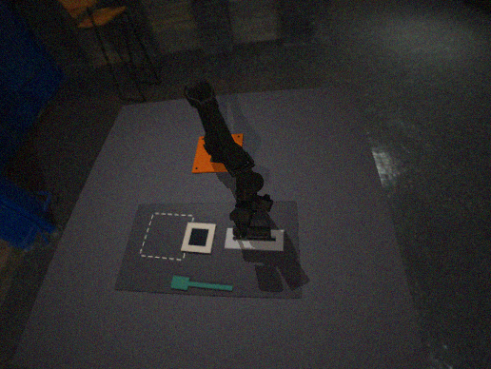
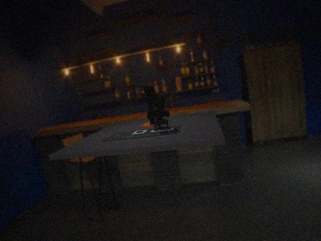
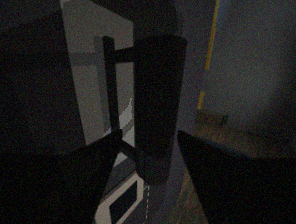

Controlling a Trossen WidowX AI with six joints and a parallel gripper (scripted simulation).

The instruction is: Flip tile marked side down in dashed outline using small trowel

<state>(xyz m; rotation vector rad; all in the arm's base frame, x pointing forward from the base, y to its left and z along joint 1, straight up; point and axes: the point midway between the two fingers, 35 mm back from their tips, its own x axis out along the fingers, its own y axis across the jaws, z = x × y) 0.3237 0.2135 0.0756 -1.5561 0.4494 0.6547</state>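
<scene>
My gripper tip is 20 mm above the trowel and 10 mm past it. From my gripper tip the other things lie so: pale tile: 180 mm to the right, 50 mm below, 20 mm ahead; dark mat: 140 mm to the right, 80 mm below, 40 mm ahead; flat teal trowel-shaped piece: 180 mm ahead, 140 mm to the right, 60 mm below.
</scene>
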